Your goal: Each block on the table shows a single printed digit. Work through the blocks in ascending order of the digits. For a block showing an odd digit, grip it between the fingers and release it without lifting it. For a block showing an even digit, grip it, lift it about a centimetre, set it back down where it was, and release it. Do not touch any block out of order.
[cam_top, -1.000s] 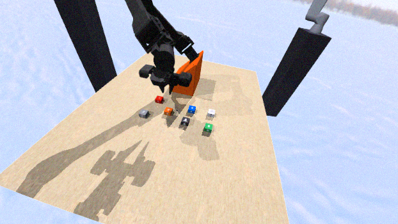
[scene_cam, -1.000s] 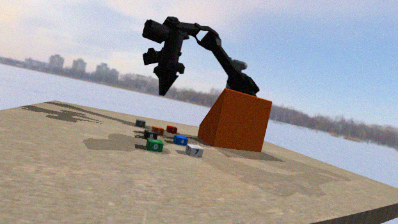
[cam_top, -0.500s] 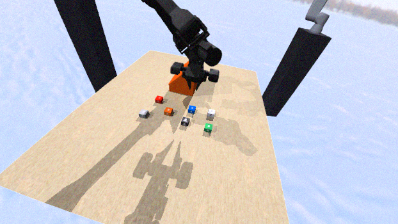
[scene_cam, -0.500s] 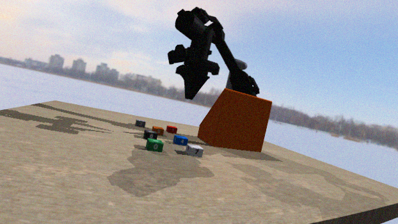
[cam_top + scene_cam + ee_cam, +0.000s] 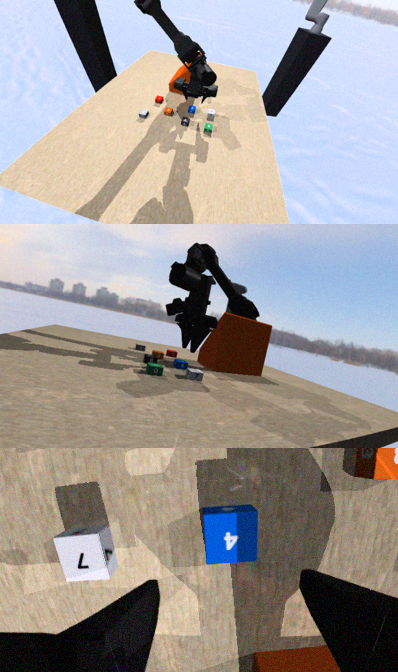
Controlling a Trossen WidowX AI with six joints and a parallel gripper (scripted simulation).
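Now: the blue block 40 mm below my gripper tip, 10 mm to the right of it and 10 mm ahead of it. The rest, counted from my gripper tip: black block (90 mm ahead, 40 mm below, 30 mm to the right); then white block (90 mm to the left, 40 mm below, 20 mm ahead); then orange block (110 mm to the right, 50 mm ahead, 40 mm below).
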